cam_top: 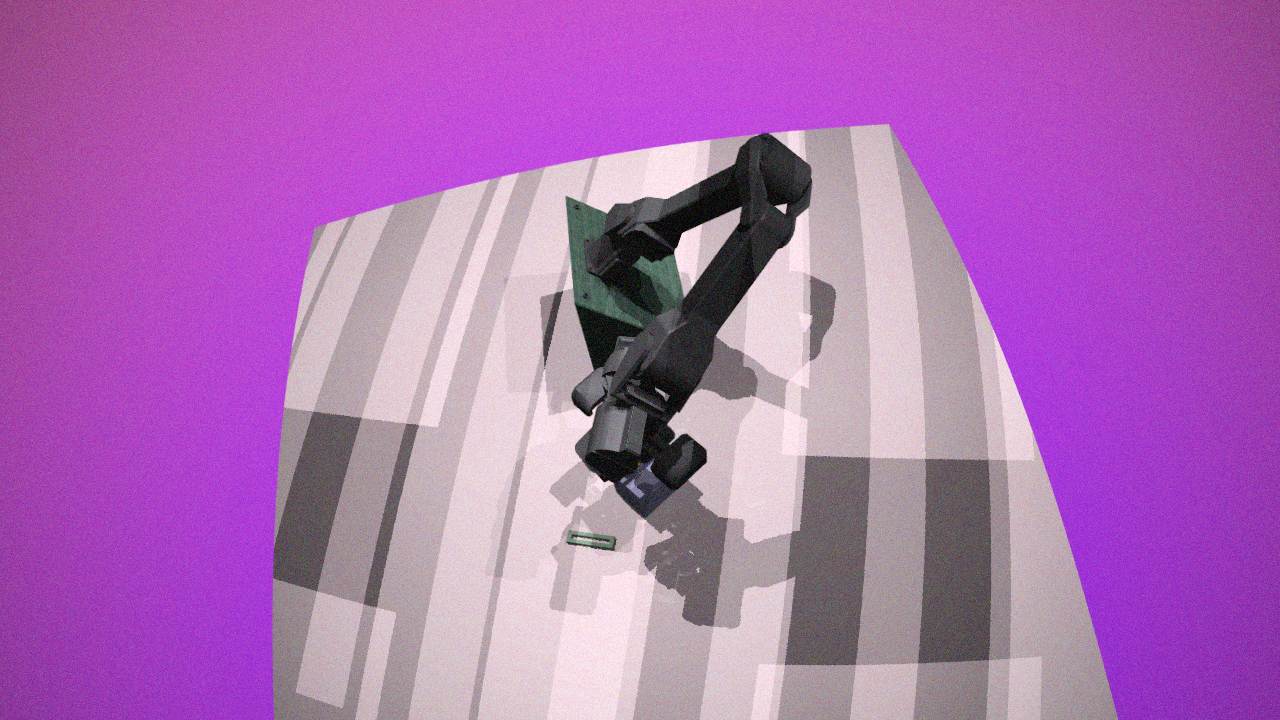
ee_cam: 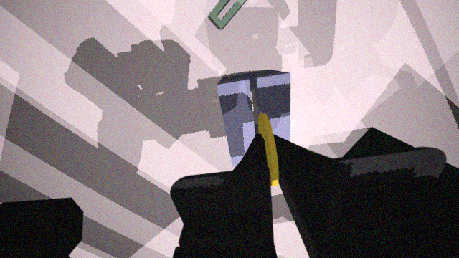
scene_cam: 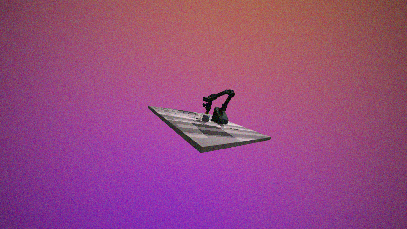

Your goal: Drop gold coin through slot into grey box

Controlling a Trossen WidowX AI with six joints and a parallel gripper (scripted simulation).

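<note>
Now: gripper tip 10 mm below the gold coin.
</note>
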